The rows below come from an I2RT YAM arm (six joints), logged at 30 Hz.
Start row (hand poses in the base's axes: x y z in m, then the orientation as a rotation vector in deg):
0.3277, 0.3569, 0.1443, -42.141, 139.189, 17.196
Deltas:
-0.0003, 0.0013, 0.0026, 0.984, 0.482, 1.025
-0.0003, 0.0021, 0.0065, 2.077, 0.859, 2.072
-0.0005, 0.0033, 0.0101, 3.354, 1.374, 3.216
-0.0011, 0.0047, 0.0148, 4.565, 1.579, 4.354
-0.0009, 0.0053, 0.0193, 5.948, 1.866, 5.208
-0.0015, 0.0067, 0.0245, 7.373, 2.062, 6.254
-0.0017, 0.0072, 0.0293, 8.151, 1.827, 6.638
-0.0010, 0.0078, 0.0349, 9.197, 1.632, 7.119
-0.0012, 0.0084, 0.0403, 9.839, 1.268, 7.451
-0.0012, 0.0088, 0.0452, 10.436, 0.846, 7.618
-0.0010, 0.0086, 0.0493, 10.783, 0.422, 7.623
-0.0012, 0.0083, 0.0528, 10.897, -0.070, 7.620
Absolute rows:
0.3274, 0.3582, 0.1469, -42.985, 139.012, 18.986
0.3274, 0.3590, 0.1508, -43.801, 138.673, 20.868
0.3272, 0.3602, 0.1544, -44.651, 138.344, 23.070
0.3266, 0.3616, 0.1591, -45.508, 137.724, 25.047
0.3268, 0.3622, 0.1636, -45.933, 137.190, 27.149
0.3262, 0.3636, 0.1688, -46.562, 136.464, 29.327
0.3260, 0.3641, 0.1736, -46.662, 135.812, 30.274
0.3267, 0.3647, 0.1792, -46.754, 135.051, 31.585
0.3265, 0.3653, 0.1846, -46.846, 134.345, 32.280
0.3265, 0.3657, 0.1895, -46.754, 133.662, 32.826
0.3267, 0.3655, 0.1936, -46.584, 133.137, 33.018
0.3265, 0.3652, 0.1971, -46.510, 132.648, 32.905

